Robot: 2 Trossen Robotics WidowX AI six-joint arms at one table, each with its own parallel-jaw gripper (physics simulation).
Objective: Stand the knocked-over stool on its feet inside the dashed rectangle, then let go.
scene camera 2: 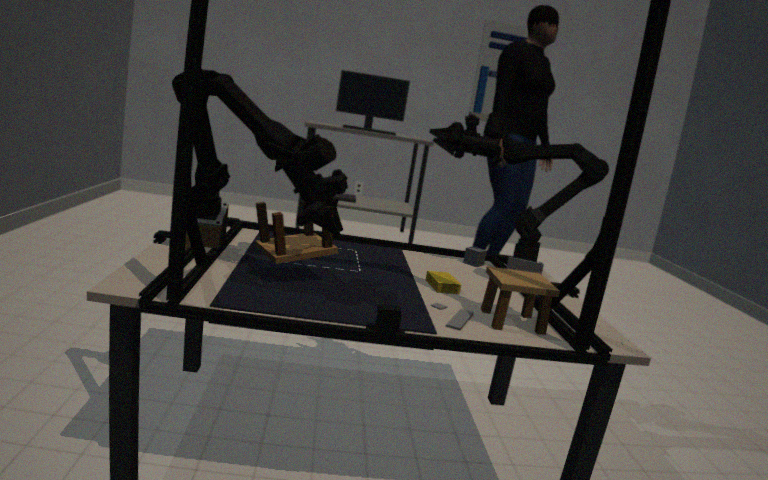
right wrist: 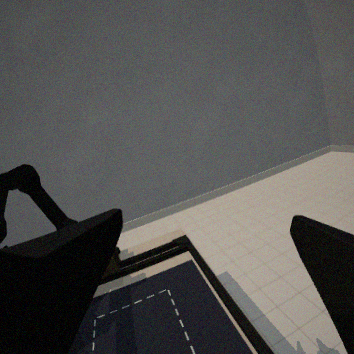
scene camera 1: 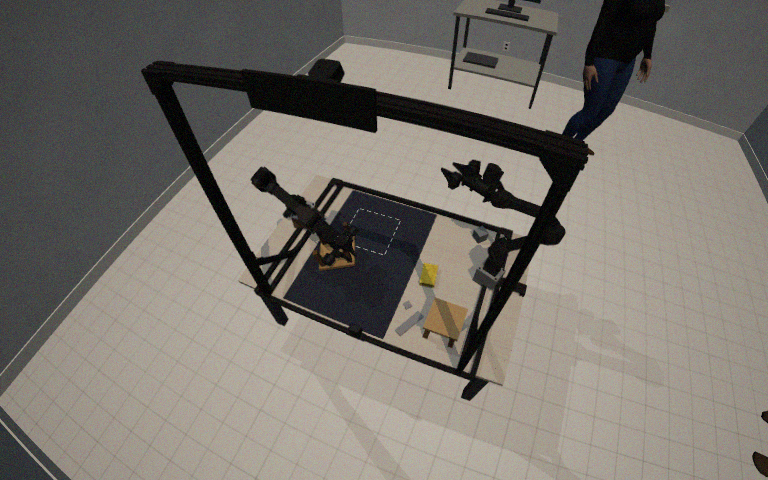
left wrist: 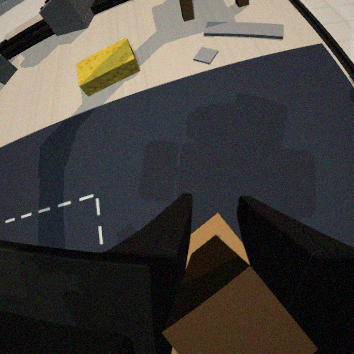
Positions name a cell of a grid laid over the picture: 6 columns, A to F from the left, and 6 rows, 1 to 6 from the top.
right gripper: scene camera 2 D2; right wrist D4; scene camera 1 D3; not seen in the left wrist view (out of frame)
